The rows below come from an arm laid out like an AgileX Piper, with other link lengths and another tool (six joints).
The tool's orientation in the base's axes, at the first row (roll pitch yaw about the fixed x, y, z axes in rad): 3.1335 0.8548 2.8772
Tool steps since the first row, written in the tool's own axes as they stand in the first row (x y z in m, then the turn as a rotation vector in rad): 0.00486 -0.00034 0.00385 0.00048 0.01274 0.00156; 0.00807 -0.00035 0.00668 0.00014 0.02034 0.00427; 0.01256 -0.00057 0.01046 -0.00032 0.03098 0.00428; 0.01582 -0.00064 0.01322 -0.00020 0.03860 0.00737; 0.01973 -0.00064 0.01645 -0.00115 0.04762 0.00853; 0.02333 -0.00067 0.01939 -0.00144 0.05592 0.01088; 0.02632 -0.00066 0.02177 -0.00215 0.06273 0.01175
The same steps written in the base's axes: -0.00035 -0.00022 -0.00620 0.00409 0.01210 -0.00132; -0.00032 -0.00022 -0.01047 0.00823 0.01888 -0.00280; -0.00046 -0.00038 -0.01634 0.01124 0.02909 -0.00240; -0.00053 -0.00041 -0.02062 0.01537 0.03589 -0.00448; -0.00065 -0.00035 -0.02569 0.01912 0.04423 -0.00448; -0.00079 -0.00032 -0.03033 0.02314 0.05176 -0.00576; -0.00094 -0.00025 -0.03415 0.02597 0.05805 -0.00576
